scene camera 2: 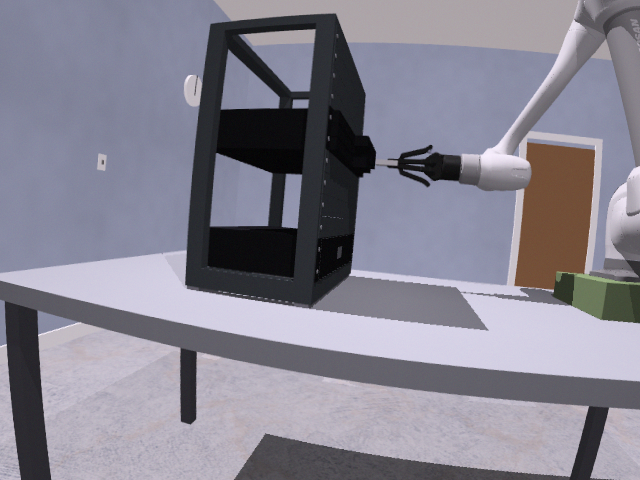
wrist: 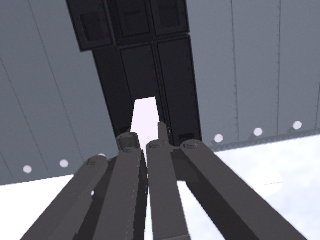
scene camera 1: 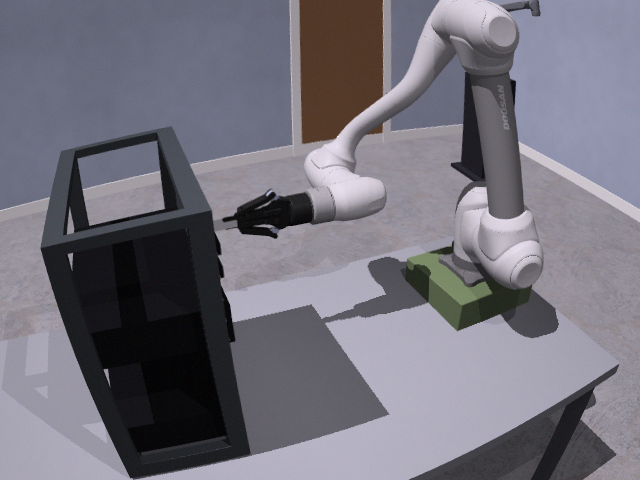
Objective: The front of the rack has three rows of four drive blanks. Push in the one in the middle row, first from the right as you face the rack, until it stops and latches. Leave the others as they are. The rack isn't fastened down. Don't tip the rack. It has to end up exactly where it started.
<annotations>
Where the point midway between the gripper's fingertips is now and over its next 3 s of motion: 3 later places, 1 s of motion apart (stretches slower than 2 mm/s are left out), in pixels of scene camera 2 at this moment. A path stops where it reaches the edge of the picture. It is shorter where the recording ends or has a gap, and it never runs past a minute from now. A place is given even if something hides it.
My gripper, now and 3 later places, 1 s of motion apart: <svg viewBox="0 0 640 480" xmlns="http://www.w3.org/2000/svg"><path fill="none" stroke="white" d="M376 162L370 162L366 161L363 161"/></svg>
</annotations>
